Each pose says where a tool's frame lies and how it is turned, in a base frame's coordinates. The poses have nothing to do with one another.
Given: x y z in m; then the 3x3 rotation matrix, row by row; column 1 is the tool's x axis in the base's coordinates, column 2 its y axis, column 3 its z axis. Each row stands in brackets.
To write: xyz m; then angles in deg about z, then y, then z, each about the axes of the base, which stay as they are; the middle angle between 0 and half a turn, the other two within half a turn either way. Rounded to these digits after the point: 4 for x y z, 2 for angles.
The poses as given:
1: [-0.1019, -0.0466, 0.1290], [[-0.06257, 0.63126, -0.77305], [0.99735, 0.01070, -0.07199], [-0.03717, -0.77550, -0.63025]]
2: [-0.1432, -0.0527, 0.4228], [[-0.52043, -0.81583, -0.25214], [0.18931, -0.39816, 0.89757], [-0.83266, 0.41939, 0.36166]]
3: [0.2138, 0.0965, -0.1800], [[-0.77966, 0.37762, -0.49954], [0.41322, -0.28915, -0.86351], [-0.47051, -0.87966, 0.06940]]
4: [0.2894, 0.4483, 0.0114], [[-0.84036, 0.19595, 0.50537], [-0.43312, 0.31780, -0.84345], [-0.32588, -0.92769, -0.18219]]
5: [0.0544, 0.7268, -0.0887], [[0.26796, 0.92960, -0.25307], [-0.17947, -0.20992, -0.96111], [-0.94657, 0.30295, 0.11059]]
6: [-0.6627, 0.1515, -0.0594], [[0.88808, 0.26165, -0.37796], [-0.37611, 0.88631, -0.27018], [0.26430, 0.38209, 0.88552]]
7: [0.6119, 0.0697, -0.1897], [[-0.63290, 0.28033, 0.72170], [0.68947, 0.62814, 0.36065], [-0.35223, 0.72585, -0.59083]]
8: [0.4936, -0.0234, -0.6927], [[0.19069, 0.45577, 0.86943], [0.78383, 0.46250, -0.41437], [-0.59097, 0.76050, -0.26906]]
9: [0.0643, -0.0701, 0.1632], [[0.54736, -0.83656, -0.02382], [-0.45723, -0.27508, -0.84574], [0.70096, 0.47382, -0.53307]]
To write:
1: -0.1019, -0.0466, 0.1290, -87.26, 129.07, -174.68
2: -0.1432, -0.0527, 0.4228, 26.73, 68.80, 105.69
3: 0.2138, 0.0965, -0.1800, -61.86, 86.02, -120.05
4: 0.2894, 0.4483, 0.0114, -70.64, 100.50, -59.07
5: 0.0544, 0.7268, -0.0887, 17.75, 83.65, -104.75
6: -0.6627, 0.1515, -0.0594, 124.67, 27.68, -144.44
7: 0.6119, 0.0697, -0.1897, 64.11, 126.22, 26.55
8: 0.4936, -0.0234, -0.6927, 52.15, 105.61, -25.48
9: 0.0643, -0.0701, 0.1632, 145.94, 122.21, -91.61
